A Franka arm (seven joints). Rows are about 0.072 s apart.
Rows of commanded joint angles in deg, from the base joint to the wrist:
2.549, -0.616, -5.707, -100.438, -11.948, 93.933, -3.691
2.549, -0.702, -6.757, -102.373, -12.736, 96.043, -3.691
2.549, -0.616, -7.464, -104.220, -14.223, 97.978, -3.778
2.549, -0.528, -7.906, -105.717, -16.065, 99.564, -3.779
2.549, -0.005, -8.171, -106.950, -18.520, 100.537, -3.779
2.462, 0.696, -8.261, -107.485, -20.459, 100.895, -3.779
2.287, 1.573, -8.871, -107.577, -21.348, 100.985, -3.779
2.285, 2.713, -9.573, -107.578, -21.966, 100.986, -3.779
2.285, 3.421, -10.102, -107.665, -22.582, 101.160, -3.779
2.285, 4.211, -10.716, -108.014, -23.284, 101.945, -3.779
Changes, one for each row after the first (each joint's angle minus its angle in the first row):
0.000, -0.086, -1.050, -1.935, -0.788, 2.110, 0.000
0.000, 0.000, -1.757, -3.782, -2.275, 4.045, -0.087
0.000, 0.088, -2.199, -5.279, -4.117, 5.631, -0.088
0.000, 0.611, -2.464, -6.512, -6.572, 6.604, -0.088
-0.087, 1.312, -2.554, -7.047, -8.511, 6.962, -0.088
-0.262, 2.189, -3.164, -7.139, -9.400, 7.052, -0.088
-0.264, 3.329, -3.866, -7.140, -10.018, 7.053, -0.088
-0.264, 4.037, -4.395, -7.227, -10.634, 7.227, -0.088
-0.264, 4.827, -5.009, -7.576, -11.336, 8.012, -0.088

